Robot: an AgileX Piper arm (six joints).
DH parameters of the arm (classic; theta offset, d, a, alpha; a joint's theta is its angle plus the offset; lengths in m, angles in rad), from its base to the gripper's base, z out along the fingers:
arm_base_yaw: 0 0.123 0 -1.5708
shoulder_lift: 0.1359 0 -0.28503 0
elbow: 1.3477 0 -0.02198 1.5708
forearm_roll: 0 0.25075 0 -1.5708
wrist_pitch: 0 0 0 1.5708
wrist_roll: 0 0.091 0 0
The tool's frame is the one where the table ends.
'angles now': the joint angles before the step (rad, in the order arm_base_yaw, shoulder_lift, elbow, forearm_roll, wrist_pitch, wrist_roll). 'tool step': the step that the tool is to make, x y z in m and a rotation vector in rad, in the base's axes. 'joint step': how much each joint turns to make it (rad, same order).
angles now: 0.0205 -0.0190 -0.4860 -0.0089 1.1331 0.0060
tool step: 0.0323 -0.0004 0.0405 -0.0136 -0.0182 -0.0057
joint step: -0.0005 0.2258 -0.1110 -0.0144 -0.1327 -0.0006
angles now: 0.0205 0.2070 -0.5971 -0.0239 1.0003 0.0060
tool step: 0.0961 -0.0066 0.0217 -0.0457 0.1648 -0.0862
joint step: 0.0008 0.4702 -0.1350 -0.1319 -0.1624 0.1066
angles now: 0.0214 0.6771 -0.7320 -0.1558 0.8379 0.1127
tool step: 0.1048 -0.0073 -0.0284 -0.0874 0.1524 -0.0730
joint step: 0.0024 0.4524 -0.1142 -0.2117 -0.1576 0.1778
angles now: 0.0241 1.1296 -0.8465 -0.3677 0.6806 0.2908
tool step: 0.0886 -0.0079 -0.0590 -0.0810 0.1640 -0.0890
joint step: 0.0000 0.4181 -0.1570 -0.2246 -0.0341 0.2283
